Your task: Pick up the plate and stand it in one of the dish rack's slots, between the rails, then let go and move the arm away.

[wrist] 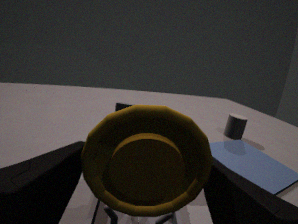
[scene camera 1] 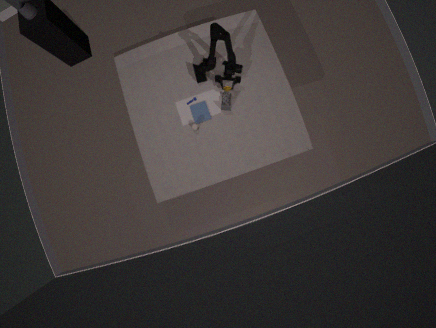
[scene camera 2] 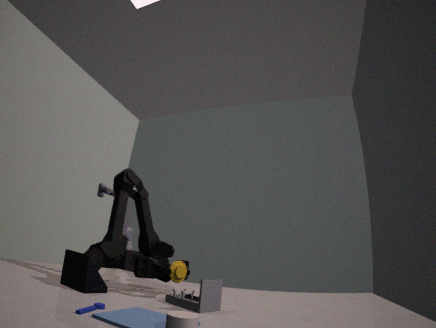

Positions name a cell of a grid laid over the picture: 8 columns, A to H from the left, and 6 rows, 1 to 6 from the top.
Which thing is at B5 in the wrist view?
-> My gripper.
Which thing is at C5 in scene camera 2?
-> My gripper.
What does my gripper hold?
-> A yellow plate.
